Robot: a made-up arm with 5 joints.
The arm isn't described. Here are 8 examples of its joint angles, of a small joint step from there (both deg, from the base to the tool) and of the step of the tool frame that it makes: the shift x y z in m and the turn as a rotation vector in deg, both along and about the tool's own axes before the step.
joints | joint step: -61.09 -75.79 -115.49 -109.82 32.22 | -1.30 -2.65 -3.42 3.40 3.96
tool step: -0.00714 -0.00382 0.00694 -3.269 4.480 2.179
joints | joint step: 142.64 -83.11 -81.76 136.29 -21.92 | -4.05 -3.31 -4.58 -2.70 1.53
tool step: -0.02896 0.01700 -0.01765 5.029 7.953 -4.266
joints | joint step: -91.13 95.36 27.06 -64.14 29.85 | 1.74 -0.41 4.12 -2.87 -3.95
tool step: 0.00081 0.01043 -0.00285 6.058 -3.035 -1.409
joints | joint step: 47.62 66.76 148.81 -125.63 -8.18 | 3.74 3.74 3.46 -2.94 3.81
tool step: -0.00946 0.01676 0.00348 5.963 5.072 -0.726
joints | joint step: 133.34 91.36 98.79 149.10 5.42 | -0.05 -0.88 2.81 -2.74 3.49
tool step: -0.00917 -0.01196 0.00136 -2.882 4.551 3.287
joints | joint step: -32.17 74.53 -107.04 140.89 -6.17 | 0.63 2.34 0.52 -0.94 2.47
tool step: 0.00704 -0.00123 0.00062 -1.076 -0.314 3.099
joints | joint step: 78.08 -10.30 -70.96 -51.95 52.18 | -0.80 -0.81 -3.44 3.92 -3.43
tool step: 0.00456 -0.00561 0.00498 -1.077 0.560 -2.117
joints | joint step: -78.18 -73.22 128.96 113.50 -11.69 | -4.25 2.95 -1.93 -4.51 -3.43
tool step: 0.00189 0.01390 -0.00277 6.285 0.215 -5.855
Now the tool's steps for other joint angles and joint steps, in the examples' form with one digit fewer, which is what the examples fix.
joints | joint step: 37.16 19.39 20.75 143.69 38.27 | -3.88 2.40 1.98 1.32 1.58
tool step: 0.0001 0.0007 0.0017 -1.87 0.59 3.13
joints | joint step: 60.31 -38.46 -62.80 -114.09 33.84 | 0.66 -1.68 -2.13 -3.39 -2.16
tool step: -0.0030 0.0115 -0.0011 4.69 2.06 -2.62
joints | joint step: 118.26 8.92 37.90 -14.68 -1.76 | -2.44 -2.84 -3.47 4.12 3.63
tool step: 0.0048 -0.0050 0.0051 -9.94 0.08 4.15
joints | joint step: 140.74 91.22 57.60 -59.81 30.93 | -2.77 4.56 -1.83 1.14 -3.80
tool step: 0.0054 -0.0024 0.0027 2.53 0.03 -2.05
